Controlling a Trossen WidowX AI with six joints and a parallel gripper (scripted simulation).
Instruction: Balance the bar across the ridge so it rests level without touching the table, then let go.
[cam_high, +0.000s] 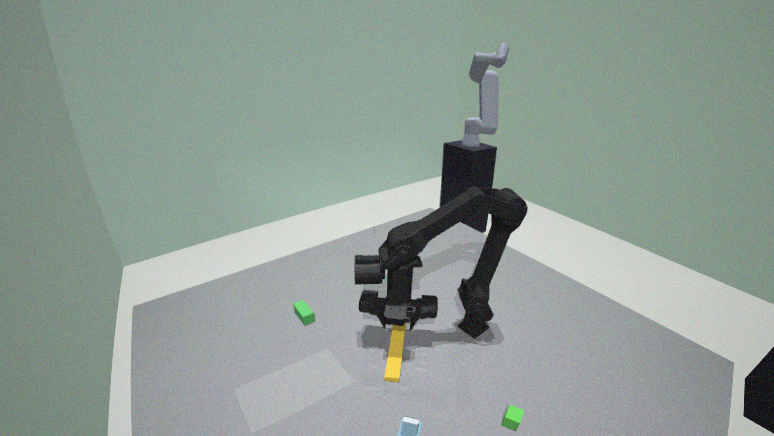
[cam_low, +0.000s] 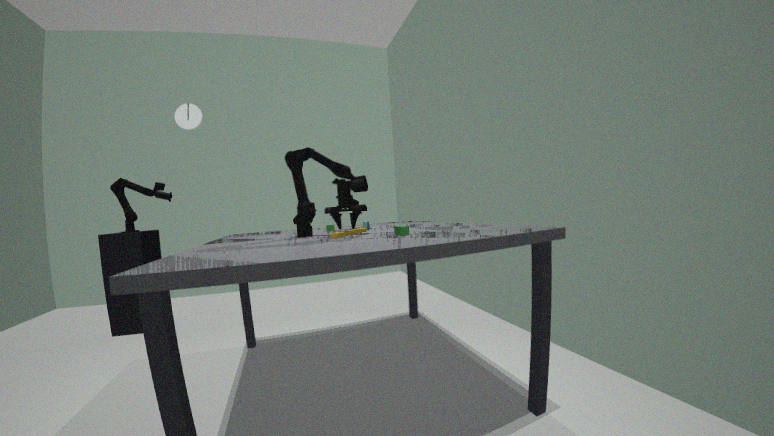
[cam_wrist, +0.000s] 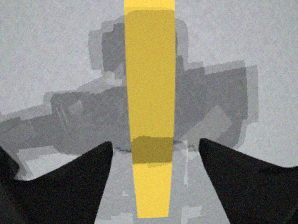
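The yellow bar is 2 cm ahead of my gripper tip, 2 cm to the left of it and 2 cm below it.
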